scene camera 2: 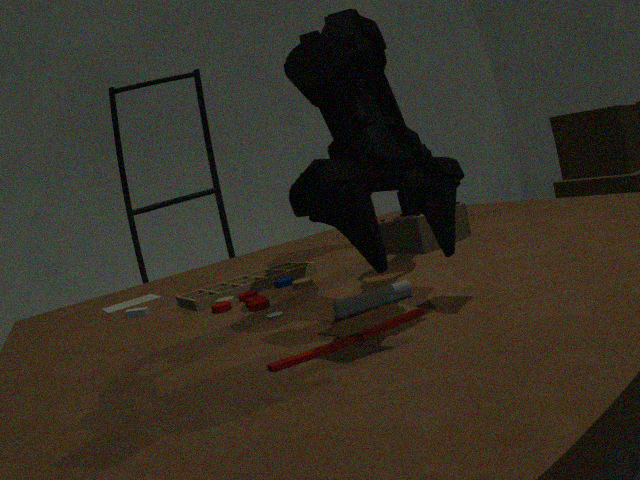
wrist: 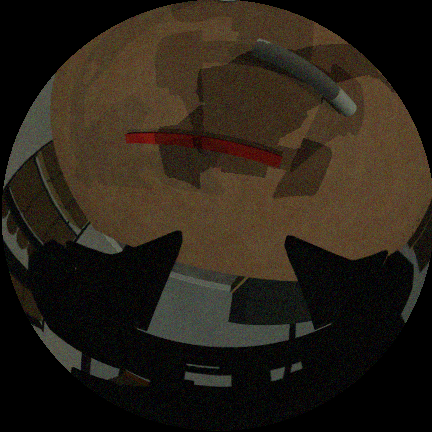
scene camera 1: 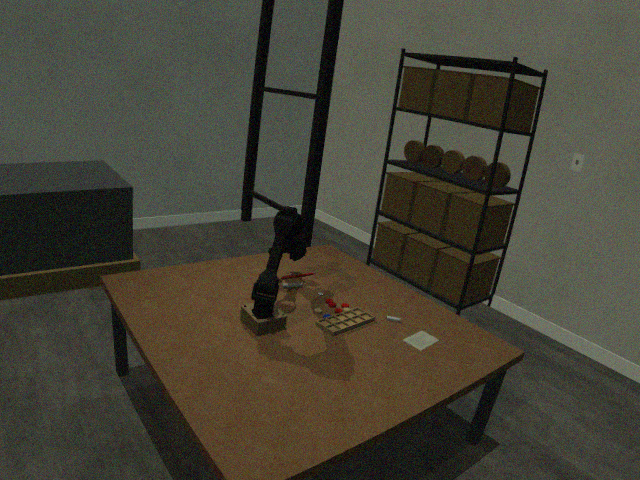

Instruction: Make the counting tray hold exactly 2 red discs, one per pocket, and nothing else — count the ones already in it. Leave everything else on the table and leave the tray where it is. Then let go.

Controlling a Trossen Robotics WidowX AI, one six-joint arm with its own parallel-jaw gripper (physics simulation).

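The counting tray (scene camera 1: 356, 325) (scene camera 2: 192, 301), tan with a grid of pockets, lies on the table right of the arm's base in scene camera 1. I cannot make out any disc in its pockets in this dim light. Several red discs lie on the table beside it, among them one disc (scene camera 1: 345, 305) (scene camera 2: 221, 307) near a pale disc and another disc (scene camera 1: 331, 304) (scene camera 2: 257, 302) close to a further red one. My gripper (scene camera 2: 415, 263) (wrist: 234, 238) is open and empty, above the table near the grey cylinder and away from the tray. The tray and discs do not show in the wrist view.
A grey cylinder (scene camera 1: 293, 284) (scene camera 2: 372, 301) (wrist: 300, 70) and a red rod (scene camera 2: 346, 342) (wrist: 205, 143) lie near the gripper. A blue piece (scene camera 1: 326, 315) (scene camera 2: 283, 282) and a tan piece (scene camera 2: 303, 283) lie by the tray. A white piece (scene camera 1: 393, 318) (scene camera 2: 136, 312) and a pale square sheet (scene camera 1: 421, 339) lie beyond.
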